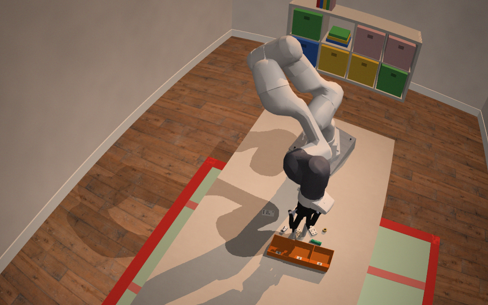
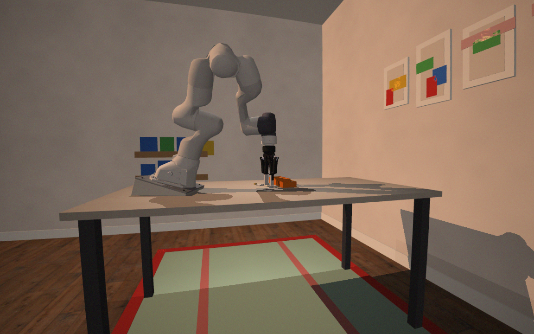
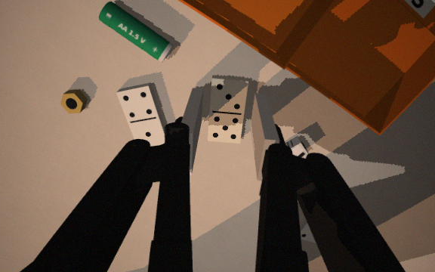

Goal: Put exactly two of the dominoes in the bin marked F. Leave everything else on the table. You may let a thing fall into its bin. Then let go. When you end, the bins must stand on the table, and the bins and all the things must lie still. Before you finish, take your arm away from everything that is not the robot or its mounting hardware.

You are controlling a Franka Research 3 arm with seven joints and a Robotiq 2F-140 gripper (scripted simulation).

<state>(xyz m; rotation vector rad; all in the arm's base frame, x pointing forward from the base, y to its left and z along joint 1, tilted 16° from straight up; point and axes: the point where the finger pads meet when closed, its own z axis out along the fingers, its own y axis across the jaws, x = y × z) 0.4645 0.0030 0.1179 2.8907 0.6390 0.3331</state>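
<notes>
My gripper is now 100 mm short of the orange three-compartment bin, 30 mm to the right of it and 20 mm above it. Round my hand: brass nut: 100 mm to the left, 50 mm behind, 30 mm below; green battery: 80 mm to the left, 30 mm below, 20 mm ahead; grey ribbed item: 60 mm to the right, 30 mm below, 10 mm behind.
</notes>
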